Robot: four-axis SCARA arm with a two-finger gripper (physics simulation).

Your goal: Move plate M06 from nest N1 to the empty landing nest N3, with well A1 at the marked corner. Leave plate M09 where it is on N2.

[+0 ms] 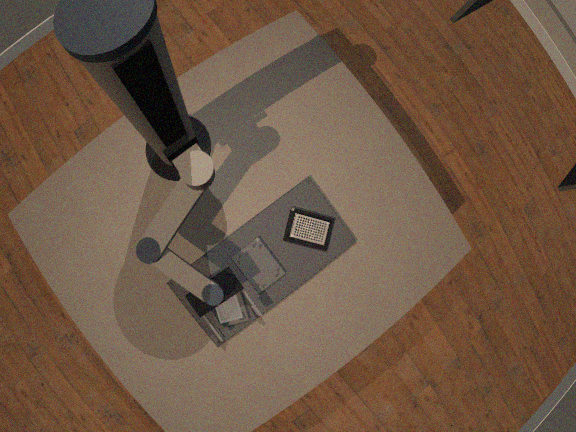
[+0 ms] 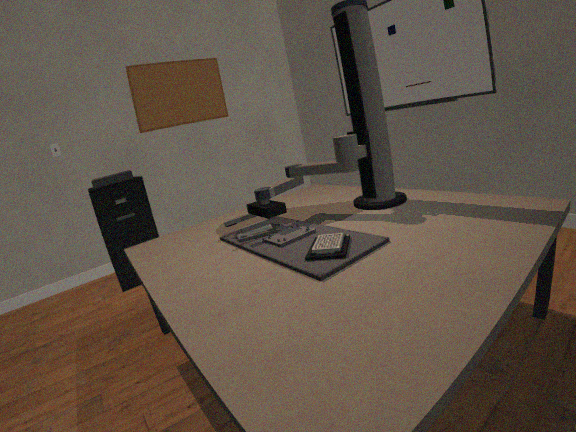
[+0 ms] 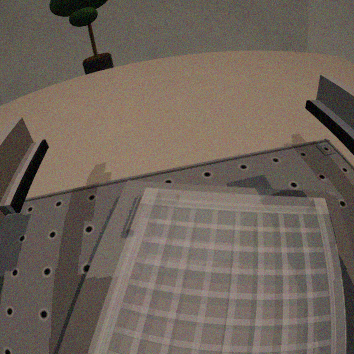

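A pale, clear-looking plate (image 1: pixel 230 310) (image 2: pixel 257 231) (image 3: pixel 225 270) rests on a grey nest at the left end of the board, matching M06 on N1; no labels are readable. My gripper (image 1: pixel 233 315) (image 2: pixel 233 230) (image 3: pixel 179 99) is open and empty. Its fingers stand wide apart, above and to either side of this plate. The empty grey nest (image 1: pixel 267 267) (image 2: pixel 287 235), matching N3, lies in the middle with small corner posts. A white well plate (image 1: pixel 310 229) (image 2: pixel 328 242), matching M09, sits in a black nest (image 1: pixel 320 246) (image 2: pixel 325 257). Well A1 of the pale plate cannot be made out.
The grey board (image 1: pixel 310 192) (image 2: pixel 300 260) (image 3: pixel 30 295) carries all three nests on the table (image 1: pixel 350 300) (image 2: pixel 325 340) (image 3: pixel 190 110). The arm's column (image 1: pixel 145 90) (image 2: pixel 372 110) stands behind the board. A potted plant (image 3: pixel 97 63) shows beyond the table.
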